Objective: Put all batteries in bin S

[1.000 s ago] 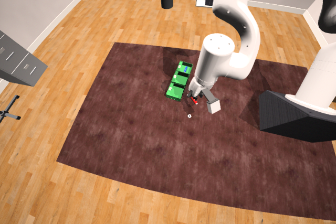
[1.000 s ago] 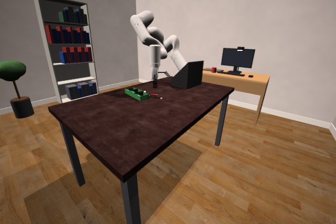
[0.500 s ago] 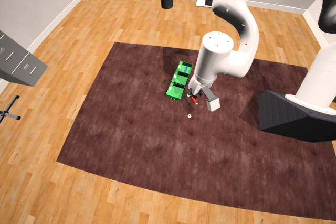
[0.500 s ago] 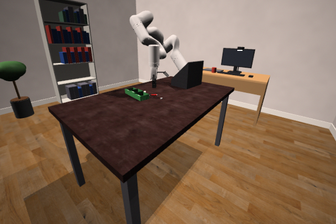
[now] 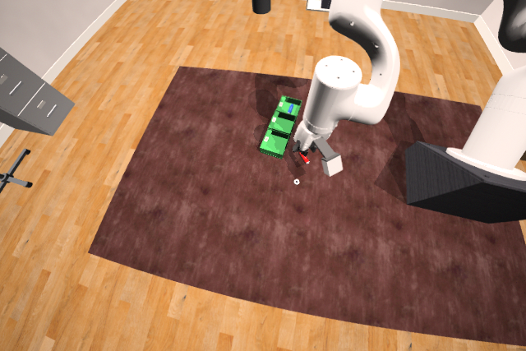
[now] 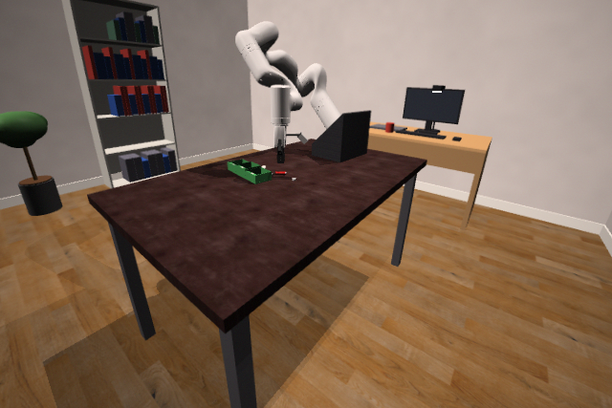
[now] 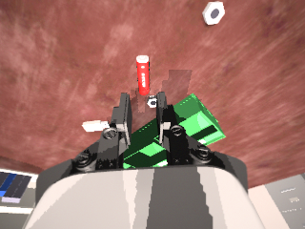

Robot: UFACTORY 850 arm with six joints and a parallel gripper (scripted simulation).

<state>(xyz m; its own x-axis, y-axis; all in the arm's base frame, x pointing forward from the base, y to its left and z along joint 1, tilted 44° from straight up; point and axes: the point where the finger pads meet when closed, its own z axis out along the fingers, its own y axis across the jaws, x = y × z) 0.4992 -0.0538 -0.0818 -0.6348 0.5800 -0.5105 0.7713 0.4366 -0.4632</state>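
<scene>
My hand is 70 mm above the red battery. Round my hand: green bin 100 mm ahead, 110 mm to the right, 60 mm below; then white block 130 mm to the right, 80 mm below; then blue battery 80 mm ahead, 200 mm to the right, 70 mm below.
</scene>
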